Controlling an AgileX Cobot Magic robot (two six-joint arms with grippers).
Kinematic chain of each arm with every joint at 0, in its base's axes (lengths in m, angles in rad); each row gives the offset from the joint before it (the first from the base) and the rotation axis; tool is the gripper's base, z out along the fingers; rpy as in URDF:
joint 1: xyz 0 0 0.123 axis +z
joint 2: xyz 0 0 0 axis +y
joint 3: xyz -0.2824 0 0.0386 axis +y
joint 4: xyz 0.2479 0 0.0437 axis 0.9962 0 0.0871
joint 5: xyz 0 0 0 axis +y
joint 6: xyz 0.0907 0 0.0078 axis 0.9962 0 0.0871
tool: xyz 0 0 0 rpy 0 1.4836 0
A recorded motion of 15 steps. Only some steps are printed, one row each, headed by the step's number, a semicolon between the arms.
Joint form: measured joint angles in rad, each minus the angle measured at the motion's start. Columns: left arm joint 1, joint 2, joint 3, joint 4, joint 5, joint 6; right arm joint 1, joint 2, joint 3, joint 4, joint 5, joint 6.
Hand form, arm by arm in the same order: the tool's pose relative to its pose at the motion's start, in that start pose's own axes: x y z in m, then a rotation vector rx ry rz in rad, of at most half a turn. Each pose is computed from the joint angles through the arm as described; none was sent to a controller.
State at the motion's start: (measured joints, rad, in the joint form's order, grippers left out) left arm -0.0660 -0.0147 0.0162 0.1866 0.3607 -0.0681; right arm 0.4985 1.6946 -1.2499 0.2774 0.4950 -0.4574
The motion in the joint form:
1: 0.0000 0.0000 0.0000 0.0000 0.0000 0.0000; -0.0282 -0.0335 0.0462 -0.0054 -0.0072 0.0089
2: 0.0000 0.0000 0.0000 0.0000 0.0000 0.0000; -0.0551 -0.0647 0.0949 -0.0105 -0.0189 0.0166
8: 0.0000 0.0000 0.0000 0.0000 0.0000 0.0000; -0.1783 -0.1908 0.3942 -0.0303 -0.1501 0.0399
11: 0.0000 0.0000 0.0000 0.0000 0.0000 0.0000; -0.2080 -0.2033 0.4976 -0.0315 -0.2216 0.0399
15: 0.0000 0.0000 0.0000 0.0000 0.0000 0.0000; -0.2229 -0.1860 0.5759 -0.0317 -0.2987 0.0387
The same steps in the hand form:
1: 0.0000 0.0000 0.0000 0.0000 0.0000 0.0000; 0.0104 -0.0078 -0.0074 0.0218 0.0082 0.0266
2: 0.0000 0.0000 0.0000 0.0000 0.0000 0.0000; 0.0217 -0.0146 -0.0136 0.0434 0.0169 0.0519
8: 0.0000 0.0000 0.0000 0.0000 0.0000 0.0000; 0.0969 -0.0348 -0.0289 0.1511 0.0760 0.1689
11: 0.0000 0.0000 0.0000 0.0000 0.0000 0.0000; 0.1251 -0.0362 -0.0263 0.1813 0.1020 0.1986
15: 0.0000 0.0000 0.0000 0.0000 0.0000 0.0000; 0.1481 -0.0359 -0.0186 0.2029 0.1272 0.2156

